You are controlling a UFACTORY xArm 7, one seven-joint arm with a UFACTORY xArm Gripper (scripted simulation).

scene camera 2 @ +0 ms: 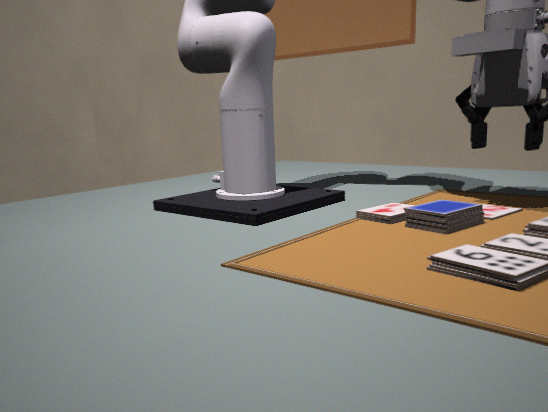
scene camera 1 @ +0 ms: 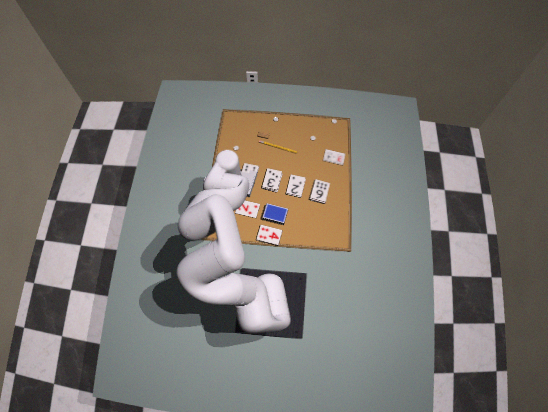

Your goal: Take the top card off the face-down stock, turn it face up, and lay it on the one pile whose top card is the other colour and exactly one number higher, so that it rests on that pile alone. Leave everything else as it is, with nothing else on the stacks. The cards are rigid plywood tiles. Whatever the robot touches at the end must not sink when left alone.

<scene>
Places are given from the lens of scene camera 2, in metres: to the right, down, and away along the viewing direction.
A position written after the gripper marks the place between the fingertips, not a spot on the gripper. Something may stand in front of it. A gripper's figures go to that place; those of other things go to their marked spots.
gripper [scene camera 2: 504, 148]: 0.35, -0.09, 0.83
brown mat [scene camera 2: 390, 260]: 0.13, 0.06, 0.59
</scene>
